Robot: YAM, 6 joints.
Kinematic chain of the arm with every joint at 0, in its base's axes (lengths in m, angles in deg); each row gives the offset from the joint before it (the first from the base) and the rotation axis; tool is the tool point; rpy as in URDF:
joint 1: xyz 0 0 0.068 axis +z
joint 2: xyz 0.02 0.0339 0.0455 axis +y
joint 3: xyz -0.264 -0.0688 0 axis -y
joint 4: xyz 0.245 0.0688 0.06 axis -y
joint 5: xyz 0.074 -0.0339 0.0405 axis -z
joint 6: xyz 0.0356 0 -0.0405 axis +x
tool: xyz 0 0 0 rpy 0 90 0
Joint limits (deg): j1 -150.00..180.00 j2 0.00..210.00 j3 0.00..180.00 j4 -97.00..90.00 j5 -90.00..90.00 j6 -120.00..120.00
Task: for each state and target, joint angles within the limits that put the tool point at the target. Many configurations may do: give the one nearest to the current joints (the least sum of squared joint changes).
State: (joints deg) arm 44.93 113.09 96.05 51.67 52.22 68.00
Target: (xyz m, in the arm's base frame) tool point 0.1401 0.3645 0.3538
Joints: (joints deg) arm 73.29 98.52 70.92 52.45 55.64 68.00
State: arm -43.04 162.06 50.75 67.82 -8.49 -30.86
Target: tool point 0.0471 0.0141 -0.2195
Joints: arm -5.20 198.67 40.17 58.32 -30.95 -30.86
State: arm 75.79 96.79 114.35 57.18 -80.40 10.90
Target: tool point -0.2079 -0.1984 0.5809
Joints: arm 50.73 46.16 133.87 69.85 -83.45 10.90
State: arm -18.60 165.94 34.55 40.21 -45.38 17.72
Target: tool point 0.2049 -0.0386 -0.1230
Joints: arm -17.76 157.47 36.35 41.83 -46.27 17.72
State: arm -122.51 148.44 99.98 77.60 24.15 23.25
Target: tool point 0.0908 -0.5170 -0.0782
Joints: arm -78.71 174.00 102.58 68.13 19.96 23.25
